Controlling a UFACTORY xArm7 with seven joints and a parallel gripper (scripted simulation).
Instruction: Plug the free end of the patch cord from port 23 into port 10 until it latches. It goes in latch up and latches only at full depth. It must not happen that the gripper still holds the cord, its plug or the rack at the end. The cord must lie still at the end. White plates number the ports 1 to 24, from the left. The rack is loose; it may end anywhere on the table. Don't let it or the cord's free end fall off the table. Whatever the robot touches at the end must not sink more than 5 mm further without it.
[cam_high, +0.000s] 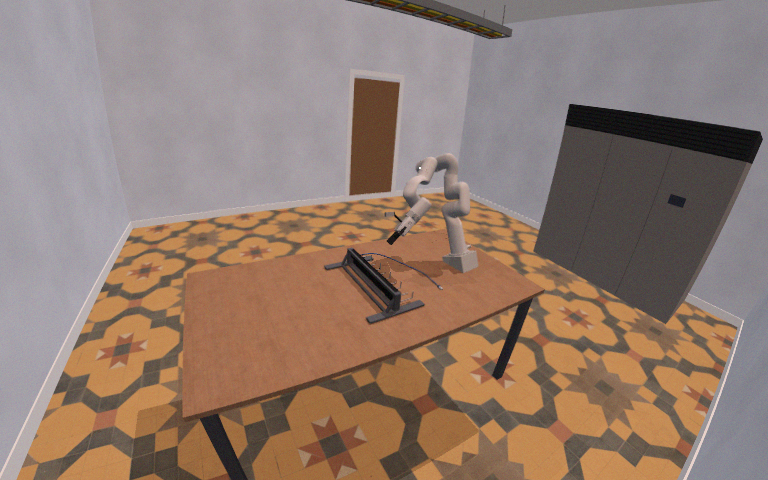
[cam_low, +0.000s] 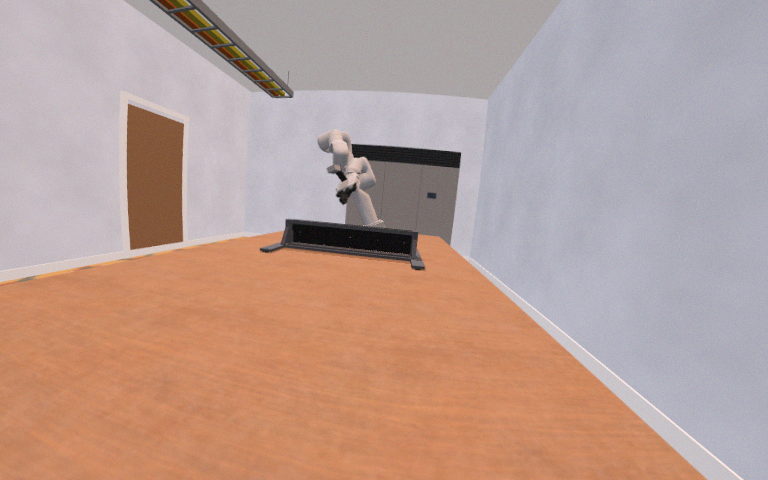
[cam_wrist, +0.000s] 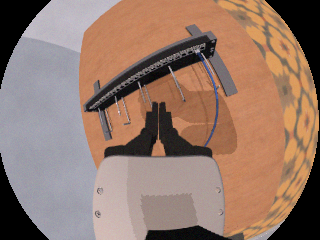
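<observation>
Right now my hand is 160 mm past the patch cord plug, 260 mm to the right of it and 190 mm above it.
</observation>
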